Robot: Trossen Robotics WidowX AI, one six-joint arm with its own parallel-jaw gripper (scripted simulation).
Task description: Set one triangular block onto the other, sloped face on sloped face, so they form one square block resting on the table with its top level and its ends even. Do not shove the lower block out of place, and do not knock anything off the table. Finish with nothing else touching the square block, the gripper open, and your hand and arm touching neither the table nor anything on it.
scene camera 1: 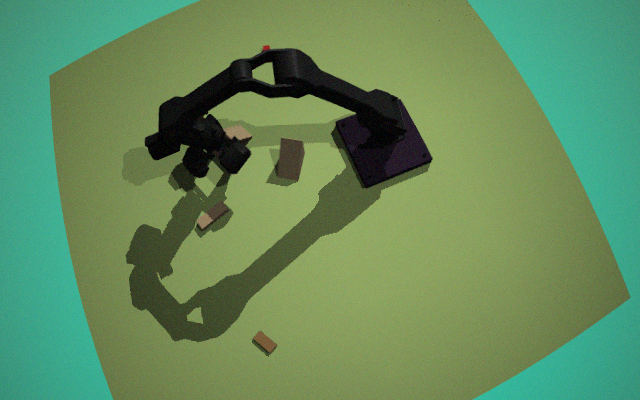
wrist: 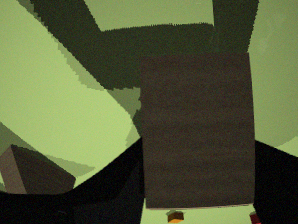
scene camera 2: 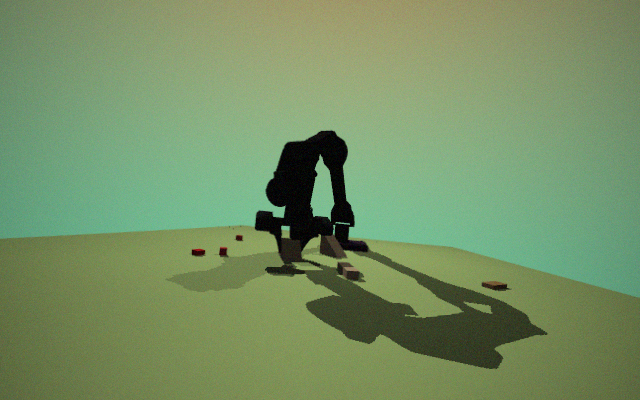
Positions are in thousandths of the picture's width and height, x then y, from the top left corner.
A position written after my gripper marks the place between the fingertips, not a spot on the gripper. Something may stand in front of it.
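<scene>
A triangular block (scene camera 1: 457,381) is in view here. Another triangular block (wrist: 666,618) is in my grip: my gripper (scene camera 2: 452,631) carries that triangular block. I also see my gripper (scene camera 1: 362,356) in scene camera 1, and the wrist view shows my gripper (wrist: 636,632) as well.
</scene>
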